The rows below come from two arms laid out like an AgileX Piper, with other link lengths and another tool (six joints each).
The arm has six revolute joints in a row. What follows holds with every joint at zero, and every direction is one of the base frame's.
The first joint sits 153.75 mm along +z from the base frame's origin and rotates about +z.
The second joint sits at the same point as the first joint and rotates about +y.
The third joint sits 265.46 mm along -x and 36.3 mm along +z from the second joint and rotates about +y.
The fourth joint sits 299.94 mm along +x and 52.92 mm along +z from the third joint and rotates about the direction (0.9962, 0, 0.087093).
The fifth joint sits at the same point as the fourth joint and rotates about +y.
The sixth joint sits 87.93 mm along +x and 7.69 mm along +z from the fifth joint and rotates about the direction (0.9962, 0, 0.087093).
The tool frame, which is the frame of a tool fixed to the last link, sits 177.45 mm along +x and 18 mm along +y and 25.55 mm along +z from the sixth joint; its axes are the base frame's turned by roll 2.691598, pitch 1.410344 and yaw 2.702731 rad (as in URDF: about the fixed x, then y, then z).
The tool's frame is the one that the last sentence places.
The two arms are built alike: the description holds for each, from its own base.
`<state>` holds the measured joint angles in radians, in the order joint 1, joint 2, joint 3, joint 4, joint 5, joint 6, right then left.
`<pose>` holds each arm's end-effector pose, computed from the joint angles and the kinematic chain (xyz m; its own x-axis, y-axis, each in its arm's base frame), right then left.
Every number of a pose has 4 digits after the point.
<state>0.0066 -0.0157 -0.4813 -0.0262 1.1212 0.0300 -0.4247 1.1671 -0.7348 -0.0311 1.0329 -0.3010</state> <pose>0.2076 0.0129 0.2474 -0.6923 0.0868 -0.7164 0.0588 0.9962 0.0639 0.2594 -0.1030 0.0725 -0.9806 0.1890 0.0509 0.1852 0.9800 -0.0723</pose>
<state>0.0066 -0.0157 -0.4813 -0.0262 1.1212 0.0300 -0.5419 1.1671 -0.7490 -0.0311 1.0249 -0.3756</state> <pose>0.2076 0.0129 0.2474 -0.6923 0.0868 -0.7164 0.0588 0.9962 0.0639 0.2504 -0.1351 0.0777 -0.9718 0.2329 0.0355 0.2289 0.9691 -0.0922</pose>
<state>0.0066 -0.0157 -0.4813 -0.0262 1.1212 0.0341 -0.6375 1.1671 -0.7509 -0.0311 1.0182 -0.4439</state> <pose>0.2076 0.0128 0.2475 -0.6920 0.0908 -0.7162 0.0609 0.9959 0.0674 0.2372 -0.1589 0.0784 -0.9646 0.2613 0.0340 0.2564 0.9605 -0.1083</pose>
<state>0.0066 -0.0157 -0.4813 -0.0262 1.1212 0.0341 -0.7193 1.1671 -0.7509 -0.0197 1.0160 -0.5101</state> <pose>0.2076 0.0128 0.2475 -0.6920 0.0908 -0.7162 0.0609 0.9959 0.0674 0.2246 -0.1753 0.0784 -0.9589 0.2816 0.0349 0.2762 0.9545 -0.1122</pose>
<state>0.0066 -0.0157 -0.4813 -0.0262 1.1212 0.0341 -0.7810 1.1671 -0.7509 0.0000 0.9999 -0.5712</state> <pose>0.2076 0.0128 0.2475 -0.6920 0.0908 -0.7162 0.0609 0.9959 0.0674 0.2187 -0.1879 0.0795 -0.9569 0.2899 0.0189 0.2859 0.9513 -0.1151</pose>
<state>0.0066 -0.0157 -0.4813 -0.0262 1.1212 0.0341 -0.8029 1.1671 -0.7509 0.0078 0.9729 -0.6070</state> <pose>0.2076 0.0128 0.2475 -0.6920 0.0908 -0.7162 0.0609 0.9959 0.0674 0.2201 -0.1960 0.0812 -0.9599 0.2803 -0.0040 0.2785 0.9517 -0.1296</pose>
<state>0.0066 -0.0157 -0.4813 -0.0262 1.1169 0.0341 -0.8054 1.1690 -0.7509 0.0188 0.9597 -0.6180</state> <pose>0.2082 0.0128 0.2485 -0.6889 0.0907 -0.7191 0.0605 0.9959 0.0676 0.2235 -0.1972 0.0818 -0.9610 0.2761 -0.0176 0.2760 0.9525 -0.1289</pose>
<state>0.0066 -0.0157 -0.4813 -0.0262 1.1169 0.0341 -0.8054 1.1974 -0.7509 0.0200 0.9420 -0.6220</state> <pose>0.2082 0.0128 0.2485 -0.6889 0.0907 -0.7191 0.0605 0.9959 0.0676 0.2253 -0.1987 0.0746 -0.9619 0.2732 -0.0084 0.2721 0.9543 -0.1237</pose>
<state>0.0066 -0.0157 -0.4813 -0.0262 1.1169 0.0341 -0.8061 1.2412 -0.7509 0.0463 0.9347 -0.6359</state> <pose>0.2082 0.0128 0.2485 -0.6889 0.0907 -0.7191 0.0605 0.9959 0.0676 0.2280 -0.1937 0.0625 -0.9626 0.2705 0.0123 0.2684 0.9593 -0.0876</pose>
